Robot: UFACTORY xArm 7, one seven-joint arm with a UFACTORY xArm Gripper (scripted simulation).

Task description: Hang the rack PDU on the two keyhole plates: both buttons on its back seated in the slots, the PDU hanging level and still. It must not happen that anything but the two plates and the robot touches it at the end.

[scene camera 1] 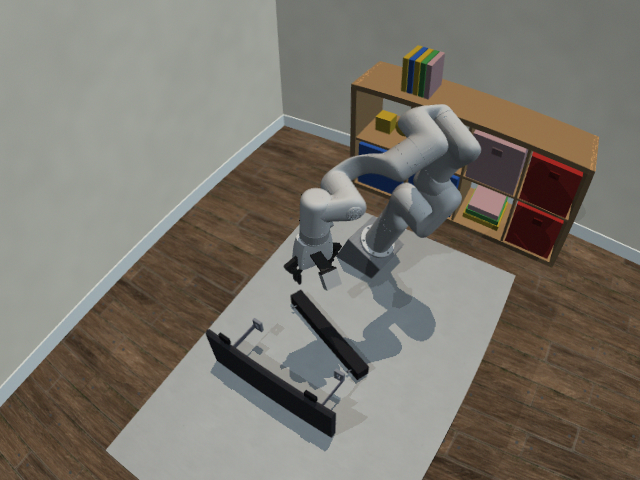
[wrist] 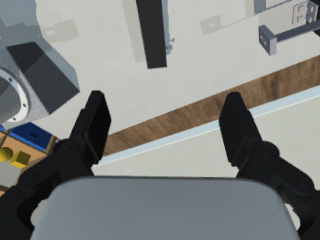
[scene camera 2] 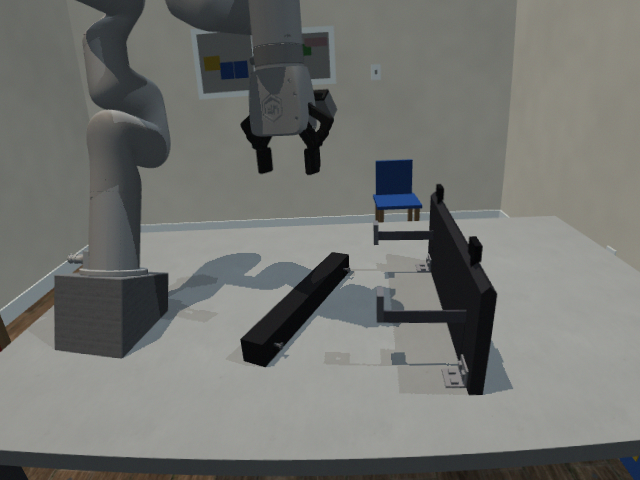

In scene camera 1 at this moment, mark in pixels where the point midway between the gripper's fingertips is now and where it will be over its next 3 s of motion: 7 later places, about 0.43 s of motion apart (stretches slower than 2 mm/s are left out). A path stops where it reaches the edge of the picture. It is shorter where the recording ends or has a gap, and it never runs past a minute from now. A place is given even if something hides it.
My gripper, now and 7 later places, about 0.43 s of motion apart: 312,274; 327,283; 328,284; 328,292; 328,303; 328,315; 328,319; 328,323
